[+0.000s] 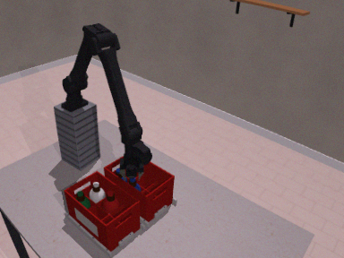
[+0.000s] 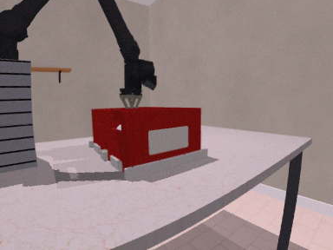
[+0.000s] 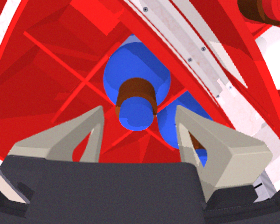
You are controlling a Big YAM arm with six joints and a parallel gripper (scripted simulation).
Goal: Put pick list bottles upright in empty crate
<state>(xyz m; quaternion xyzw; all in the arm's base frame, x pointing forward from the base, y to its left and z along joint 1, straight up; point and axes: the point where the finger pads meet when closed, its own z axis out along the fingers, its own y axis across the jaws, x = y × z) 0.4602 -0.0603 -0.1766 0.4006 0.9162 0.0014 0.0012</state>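
Now: hand 22 cm to the left of the green-label bottle, 10 cm past it and 8 cm above it. Also, from my hand: blue bottle 9 cm behind, 8 cm below; white-label bottle 13 cm to the right, 9 cm behind, 8 cm below; red-label bottle 13 cm to the right, 8 cm below, 1 cm behind.
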